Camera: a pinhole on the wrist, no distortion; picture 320 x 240 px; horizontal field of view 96.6 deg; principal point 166.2 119.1 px. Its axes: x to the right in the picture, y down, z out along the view. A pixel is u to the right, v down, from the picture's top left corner.
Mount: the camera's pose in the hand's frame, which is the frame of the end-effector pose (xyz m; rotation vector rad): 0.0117 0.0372 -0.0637 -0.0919 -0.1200 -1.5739
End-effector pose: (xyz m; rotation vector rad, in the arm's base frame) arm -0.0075 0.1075 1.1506 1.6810 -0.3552 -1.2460
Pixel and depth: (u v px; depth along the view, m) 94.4 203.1 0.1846
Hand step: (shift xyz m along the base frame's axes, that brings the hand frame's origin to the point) 0.0042 -0.2138 0.0601
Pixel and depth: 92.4 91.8 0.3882
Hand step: -0.1923 -0.2449 0.2770
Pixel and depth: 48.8 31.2 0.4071
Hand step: -0.2256 -0.1856 0.4891
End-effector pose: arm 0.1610 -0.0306 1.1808 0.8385 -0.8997 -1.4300
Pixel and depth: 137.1 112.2 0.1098
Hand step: -0.0049 -0.0034 0.0852
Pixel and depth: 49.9 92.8 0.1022
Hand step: 0.0363 0.0081 0.1312
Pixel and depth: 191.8 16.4 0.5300
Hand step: -0.3917 0.4032 0.2167
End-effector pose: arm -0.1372 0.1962 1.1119 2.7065 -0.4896 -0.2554
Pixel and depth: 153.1 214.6 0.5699
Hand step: 0.1845 -0.4500 -0.4342
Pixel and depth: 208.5 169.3 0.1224
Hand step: 0.0279 -0.0555 -0.0565
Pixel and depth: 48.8 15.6 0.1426
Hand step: -0.1528 -0.1357 0.0238
